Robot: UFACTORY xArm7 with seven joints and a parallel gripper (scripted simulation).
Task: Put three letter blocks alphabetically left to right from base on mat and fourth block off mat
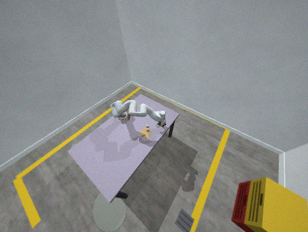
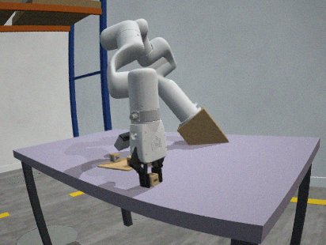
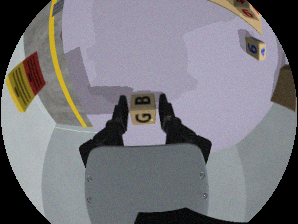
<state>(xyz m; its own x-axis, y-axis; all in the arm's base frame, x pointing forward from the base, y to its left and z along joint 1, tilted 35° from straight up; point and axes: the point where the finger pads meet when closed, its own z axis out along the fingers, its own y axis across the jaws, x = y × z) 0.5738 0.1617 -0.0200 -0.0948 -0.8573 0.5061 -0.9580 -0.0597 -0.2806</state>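
Now: the tan mat 150 mm behind my hand, 220 mm to the right of it and 20 mm below it.
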